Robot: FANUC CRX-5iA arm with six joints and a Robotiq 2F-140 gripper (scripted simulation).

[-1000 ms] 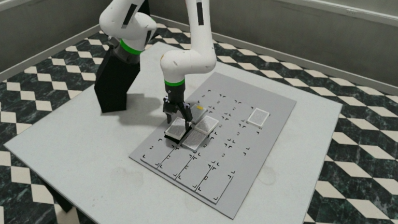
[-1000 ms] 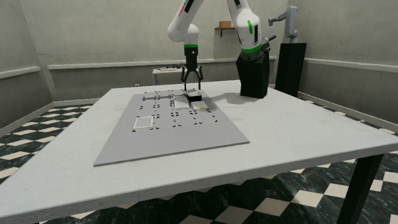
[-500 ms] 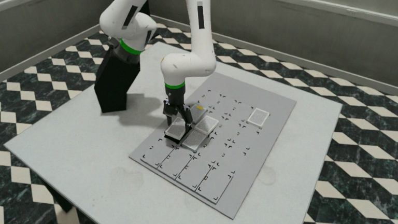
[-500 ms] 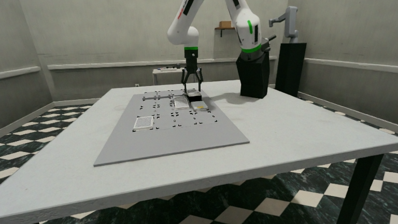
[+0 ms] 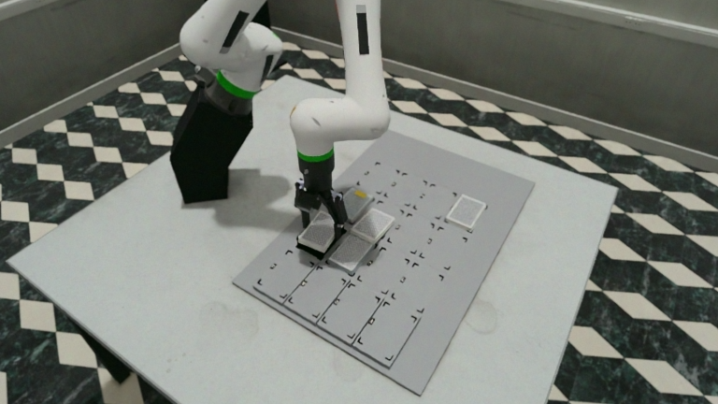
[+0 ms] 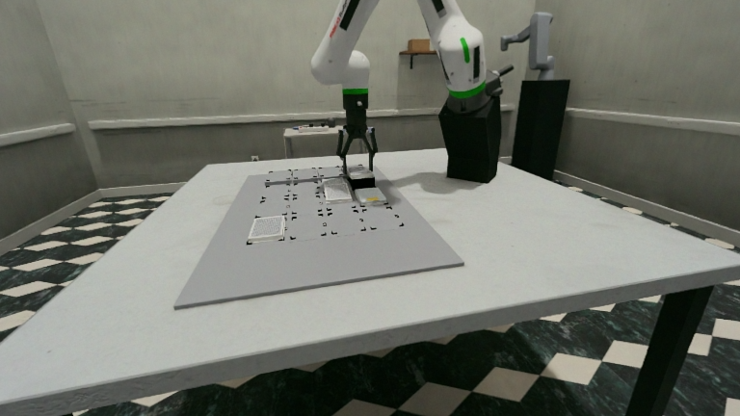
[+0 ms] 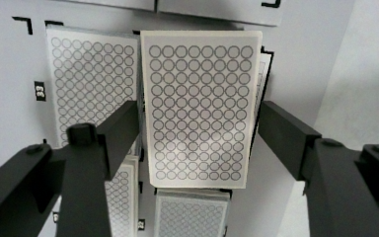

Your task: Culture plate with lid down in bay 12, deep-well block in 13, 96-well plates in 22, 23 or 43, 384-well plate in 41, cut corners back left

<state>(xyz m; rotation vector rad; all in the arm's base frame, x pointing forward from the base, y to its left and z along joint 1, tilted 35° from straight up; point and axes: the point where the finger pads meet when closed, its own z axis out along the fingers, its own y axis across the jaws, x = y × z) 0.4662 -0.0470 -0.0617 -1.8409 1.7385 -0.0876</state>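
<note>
My gripper is now 5 cm above the black deep-well block, 1 cm to the right of it and 1 cm past it. The rest, counted from my hand: 384-well plate 35 cm to the left, 29 cm ahead, 6 cm below; lid 17 cm to the left, 6 cm below, 2 cm behind.
</note>
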